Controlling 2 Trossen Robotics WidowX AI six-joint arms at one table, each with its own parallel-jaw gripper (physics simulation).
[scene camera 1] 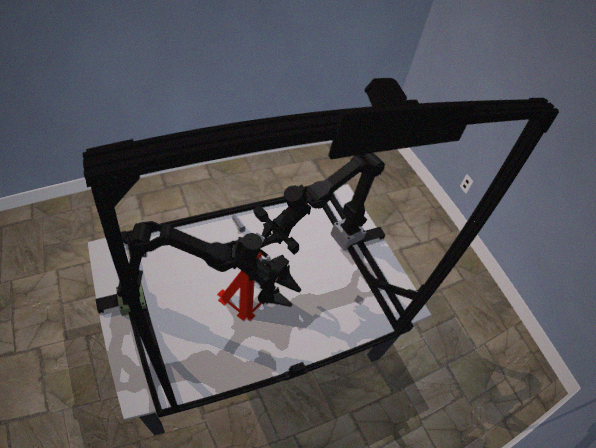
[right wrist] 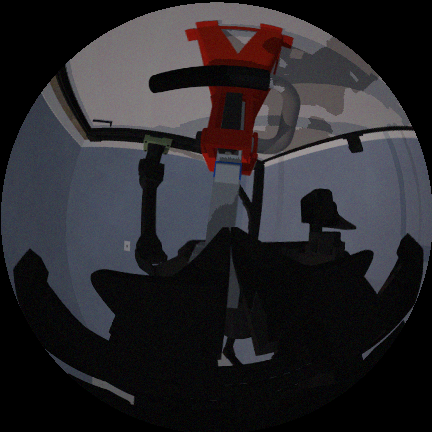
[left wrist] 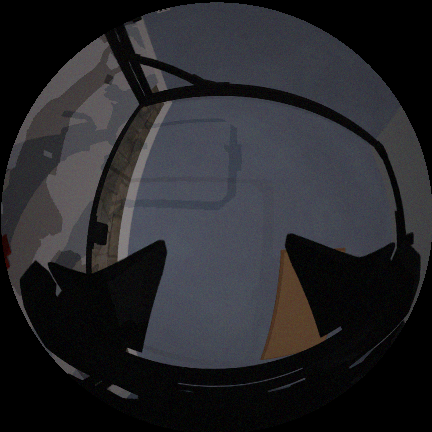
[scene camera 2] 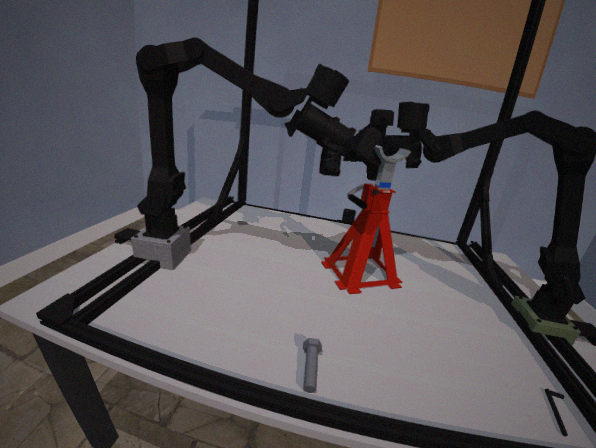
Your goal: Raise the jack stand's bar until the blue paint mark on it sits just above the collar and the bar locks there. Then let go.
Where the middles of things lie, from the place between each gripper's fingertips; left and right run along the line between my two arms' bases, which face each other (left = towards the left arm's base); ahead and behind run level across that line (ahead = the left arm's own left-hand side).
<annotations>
My left gripper is now 220 mm short of the grey bar (scene camera 2: 383, 181), 50 mm to the right of it and 100 mm above it. From my left hand the other things lie so: red jack stand (scene camera 2: 374, 203): 220 mm ahead, 40 mm to the left, 140 mm below; then grey bolt (scene camera 2: 312, 346): 540 mm ahead, 50 mm to the right, 290 mm below.
The grey bar lies 8 cm below my right hand and 2 cm to the left of it. The rest, counted from my right hand: red jack stand: 12 cm below, 2 cm to the left; then grey bolt: 32 cm ahead, 27 cm below, 8 cm to the right.
</annotations>
